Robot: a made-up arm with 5 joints. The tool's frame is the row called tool. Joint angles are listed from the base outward.
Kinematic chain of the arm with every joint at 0, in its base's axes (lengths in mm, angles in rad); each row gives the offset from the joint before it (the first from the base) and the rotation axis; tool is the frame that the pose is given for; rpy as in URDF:
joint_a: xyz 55 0 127.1 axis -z
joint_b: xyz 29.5 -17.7 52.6 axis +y
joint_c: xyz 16.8 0 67.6 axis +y
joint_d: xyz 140.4 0 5.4 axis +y
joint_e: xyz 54.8 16.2 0 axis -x
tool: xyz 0 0 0 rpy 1.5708 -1.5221 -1.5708
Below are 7 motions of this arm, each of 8 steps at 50 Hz.
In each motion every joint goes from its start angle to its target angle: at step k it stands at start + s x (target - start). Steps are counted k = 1, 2, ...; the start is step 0. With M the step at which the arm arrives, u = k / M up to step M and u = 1 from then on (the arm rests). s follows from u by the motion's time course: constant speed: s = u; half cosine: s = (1 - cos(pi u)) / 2; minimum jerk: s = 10 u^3 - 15 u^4 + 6 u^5.
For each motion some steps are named. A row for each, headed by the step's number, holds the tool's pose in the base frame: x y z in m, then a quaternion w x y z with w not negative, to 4 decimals.
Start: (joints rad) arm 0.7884 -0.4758 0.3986 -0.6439 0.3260
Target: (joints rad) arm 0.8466 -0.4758 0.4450 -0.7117 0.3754
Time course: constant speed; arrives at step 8
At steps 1, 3, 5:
1: 0.1898 -0.1398 0.2992 0.3976 -0.4684 -0.7821 -0.1041
3: 0.1878 -0.1417 0.2978 0.3951 -0.4794 -0.7767 -0.1039
5: 0.1857 -0.1436 0.2964 0.3926 -0.4904 -0.7711 -0.1037

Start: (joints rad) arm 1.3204 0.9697 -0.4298 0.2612 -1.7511
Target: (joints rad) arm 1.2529 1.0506 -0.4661 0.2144 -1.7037
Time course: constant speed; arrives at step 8
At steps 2, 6, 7, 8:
2: 0.1211 -0.2471 0.0945 0.0232 0.0901 -0.3647 -0.9265
6: 0.1292 -0.2442 0.0892 0.0498 0.0921 -0.3647 -0.9252
7: 0.1312 -0.2433 0.0878 0.0565 0.0926 -0.3648 -0.9248
8: 0.1332 -0.2425 0.0865 0.0631 0.0930 -0.3648 -0.9243

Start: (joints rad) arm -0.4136 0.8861 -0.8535 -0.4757 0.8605
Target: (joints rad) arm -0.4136 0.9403 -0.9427 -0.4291 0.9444
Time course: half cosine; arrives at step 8
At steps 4, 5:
4: 0.3151 0.1125 0.2342 0.4327 -0.1842 -0.8233 0.3179
5: 0.3154 0.1126 0.2344 0.4308 -0.1906 -0.8212 0.3219

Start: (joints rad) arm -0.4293 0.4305 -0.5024 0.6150 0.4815
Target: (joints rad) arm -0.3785 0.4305 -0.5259 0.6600 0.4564
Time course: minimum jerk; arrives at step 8
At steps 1, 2, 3, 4, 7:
1: 0.2917 0.1065 0.2213 0.7915 -0.0010 -0.4914 0.3634
2: 0.2921 0.1054 0.2215 0.7931 -0.0015 -0.4906 0.3610
3: 0.2928 0.1032 0.2219 0.7963 -0.0026 -0.4889 0.3562
4: 0.2938 0.1004 0.2224 0.8004 -0.0040 -0.4868 0.3498
7: 0.2957 0.0943 0.2235 0.8090 -0.0069 -0.4822 0.3361

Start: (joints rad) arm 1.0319 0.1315 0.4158 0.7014 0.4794
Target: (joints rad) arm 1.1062 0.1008 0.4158 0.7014 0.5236
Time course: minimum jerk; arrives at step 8
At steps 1, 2, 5, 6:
1: 0.1536 -0.1683 0.1242 0.9427 -0.1074 -0.1194 -0.2925
2: 0.1526 -0.1691 0.1246 0.9421 -0.1089 -0.1199 -0.2937
5: 0.1452 -0.1743 0.1278 0.9378 -0.1198 -0.1225 -0.3020
6: 0.1431 -0.1757 0.1287 0.9366 -0.1229 -0.1231 -0.3042

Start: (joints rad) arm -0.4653 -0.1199 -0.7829 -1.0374 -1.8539
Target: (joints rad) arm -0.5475 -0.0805 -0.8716 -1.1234 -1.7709
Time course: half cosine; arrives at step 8
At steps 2, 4, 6, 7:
2: 0.1442 0.0444 0.4136 0.1471 -0.9086 0.3702 -0.1255
4: 0.1398 0.0453 0.4139 0.1689 -0.9040 0.3685 -0.1359
6: 0.1355 0.0460 0.4139 0.1914 -0.8989 0.3665 -0.1449
7: 0.1342 0.0462 0.4139 0.1984 -0.8972 0.3659 -0.1475

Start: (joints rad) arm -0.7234 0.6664 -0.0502 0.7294 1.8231
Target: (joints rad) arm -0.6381 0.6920 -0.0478 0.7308 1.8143
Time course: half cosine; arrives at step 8
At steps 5, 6, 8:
5: 0.2233 0.1299 0.0888 0.3452 -0.0536 -0.0871 0.9329
6: 0.2247 0.1273 0.0880 0.3524 -0.0529 -0.0847 0.9305
8: 0.2260 0.1249 0.0873 0.3589 -0.0522 -0.0826 0.9282

